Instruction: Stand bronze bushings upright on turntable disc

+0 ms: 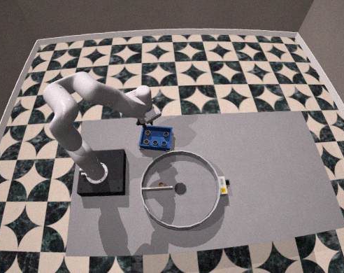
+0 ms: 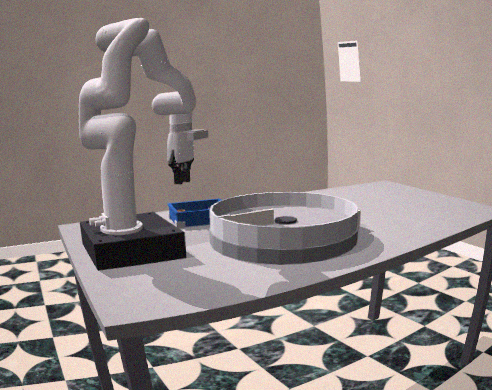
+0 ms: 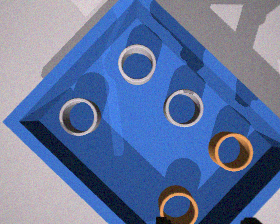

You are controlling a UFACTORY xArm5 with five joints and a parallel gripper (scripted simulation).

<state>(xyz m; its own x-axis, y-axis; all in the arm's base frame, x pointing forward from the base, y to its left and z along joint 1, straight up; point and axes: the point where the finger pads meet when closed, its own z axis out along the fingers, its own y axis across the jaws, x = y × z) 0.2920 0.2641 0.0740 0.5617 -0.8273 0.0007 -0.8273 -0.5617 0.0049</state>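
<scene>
Right now my hand is 120 mm above the blue crate, 40 mm short of it and 30 mm to the left of it. Round my hand: turntable 370 mm to the right, 160 mm ahead, 90 mm below.
</scene>
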